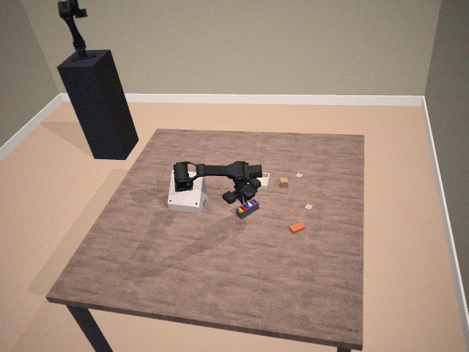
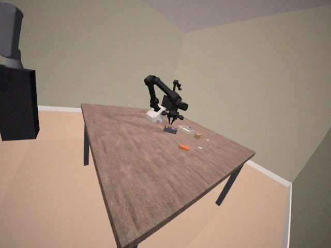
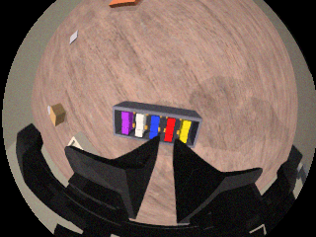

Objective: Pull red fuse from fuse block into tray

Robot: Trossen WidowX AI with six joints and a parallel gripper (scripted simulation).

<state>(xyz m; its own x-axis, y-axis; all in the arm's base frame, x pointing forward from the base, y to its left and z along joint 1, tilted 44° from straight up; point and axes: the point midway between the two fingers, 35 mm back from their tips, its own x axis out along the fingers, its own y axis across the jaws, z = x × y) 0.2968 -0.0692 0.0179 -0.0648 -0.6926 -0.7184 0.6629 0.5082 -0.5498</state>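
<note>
Right now the red fuse is 40 mm below my gripper tip. The rest, counted from my gripper tip: cream tray: 230 mm to the left, 60 mm below, 10 mm ahead; tan cube: 220 mm to the left, 160 mm ahead, 50 mm below; small purple object: 330 mm to the left, 60 mm below, 10 mm behind.
</note>
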